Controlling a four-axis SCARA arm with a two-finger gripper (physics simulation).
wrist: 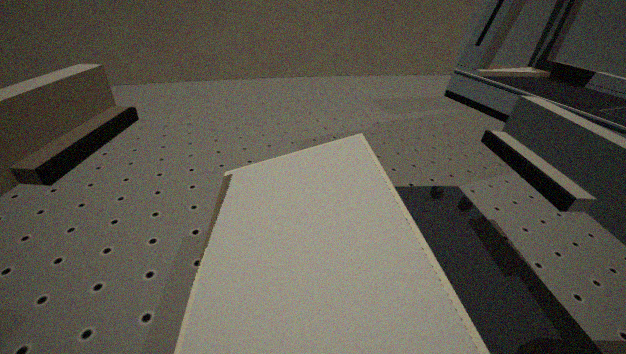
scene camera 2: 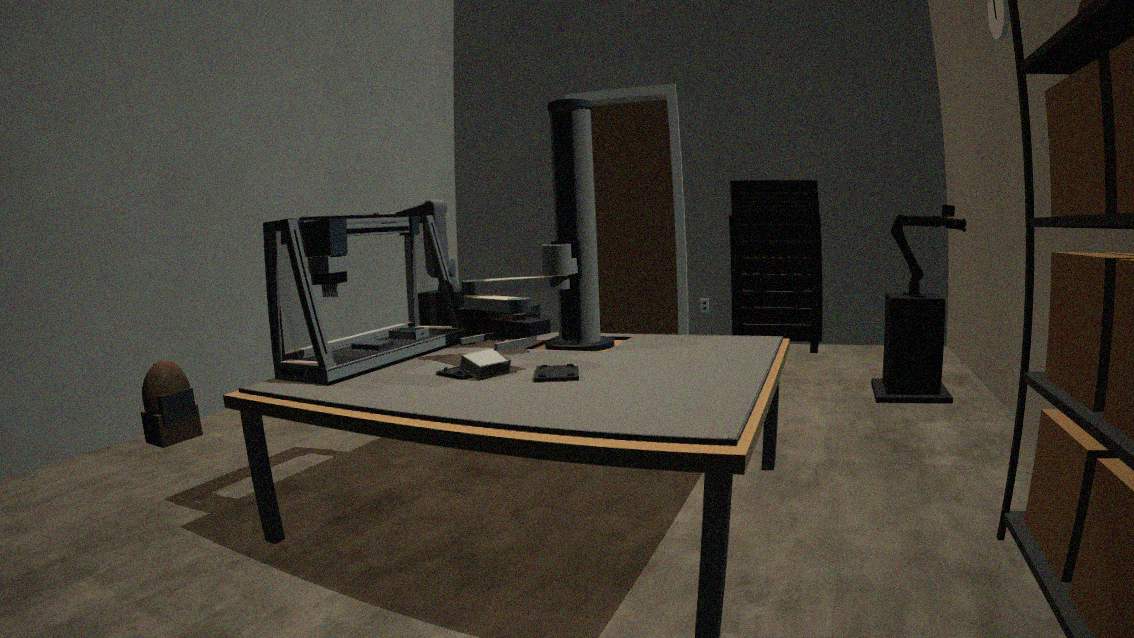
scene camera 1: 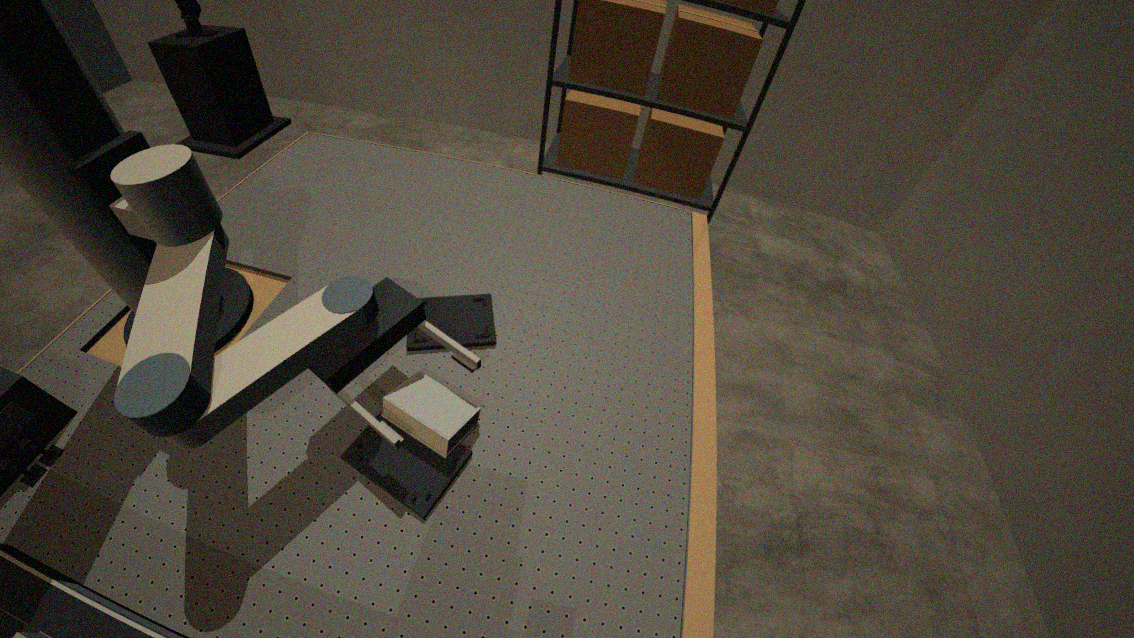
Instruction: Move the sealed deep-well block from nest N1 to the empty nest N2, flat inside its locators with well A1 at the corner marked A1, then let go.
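Where they show: gripper, fingertip midpoint: (wrist: 317, 103) (scene camera 2: 477, 344) (scene camera 1: 440, 402); arm's base, link origin: (scene camera 2: 580, 346).
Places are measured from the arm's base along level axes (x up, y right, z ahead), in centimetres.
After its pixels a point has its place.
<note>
The pale sealed block (scene camera 1: 432, 404) @(y 5.9, x 6.7, z 57.2 cm) (scene camera 2: 485, 361) @(y 4.6, x 6.0, z 59.9 cm) (wrist: 320, 250) @(y 6.0, x 6.8, z 55.9 cm) sits tilted, partly on a dark nest (scene camera 1: 396, 469) @(y 15.9, x 2.5, z 54.8 cm) (scene camera 2: 450, 371) @(y 16.7, x 2.5, z 60.3 cm) (wrist: 465, 260) @(y 15.4, x 2.5, z 55.5 cm) and overhanging one side of it. A second dark nest (scene camera 1: 469, 315) @(y -15.9, x 2.5, z 55.1 cm) (scene camera 2: 555, 372) @(y -14.3, x 2.5, z 53.9 cm) lies apart from it and holds no block. No N1, N2 or A1 marks can be read. My gripper (scene camera 1: 436, 402) @(y 7.1, x 10.8, z 59.5 cm) (wrist: 317, 103) @(y 7.1, x 10.8, z 59.5 cm) is wide open and empty. Its fingers are spread to either side of the block, with gaps on both sides in the wrist view. The block's near end is cut off in the wrist view.
The arm's column (scene camera 2: 582, 222) @(y -5.1, x 44.4, z 5.5 cm) stands on the table (scene camera 1: 701, 396) @(y -12.2, x 0.0, z 102.0 cm) (scene camera 2: 475, 434) @(y -18.2, x -0.1, z 104.9 cm). A gantry frame machine (scene camera 2: 307, 289) @(y 51.8, x 29.6, z 83.7 cm) stands at the table's left in scene camera 2. A shelf rack (scene camera 1: 546, 119) (scene camera 2: 1028, 238) with boxes and a pedestal (scene camera 1: 212, 87) (scene camera 2: 913, 341) with a small arm stand beyond the table.
</note>
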